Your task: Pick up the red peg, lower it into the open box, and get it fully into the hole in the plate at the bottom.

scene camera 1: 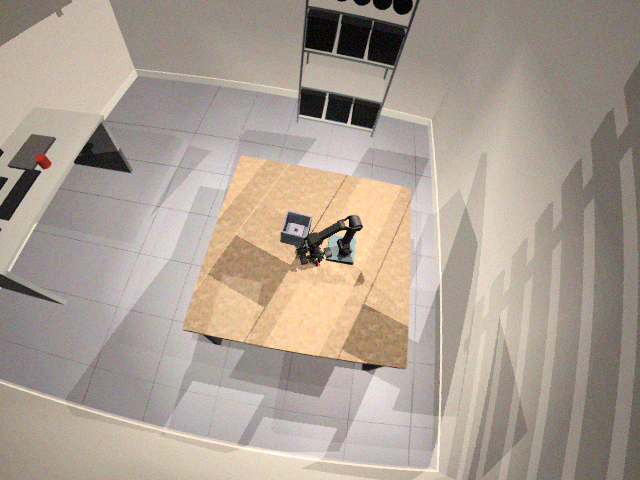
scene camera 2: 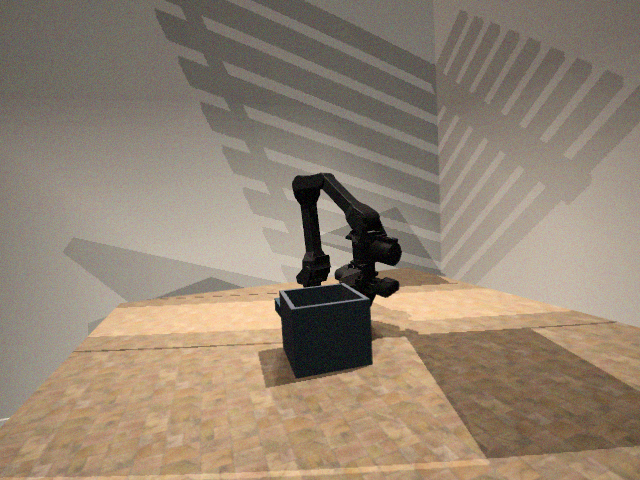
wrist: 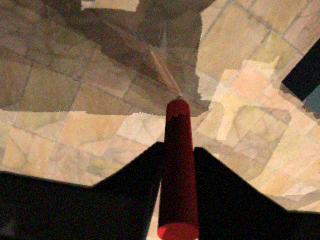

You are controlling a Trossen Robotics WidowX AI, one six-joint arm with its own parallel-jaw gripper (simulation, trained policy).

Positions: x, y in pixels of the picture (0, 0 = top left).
Labels:
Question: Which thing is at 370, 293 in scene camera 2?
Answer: My gripper.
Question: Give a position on a dark box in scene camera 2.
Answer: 327, 328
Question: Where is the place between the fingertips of my gripper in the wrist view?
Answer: At 178, 153

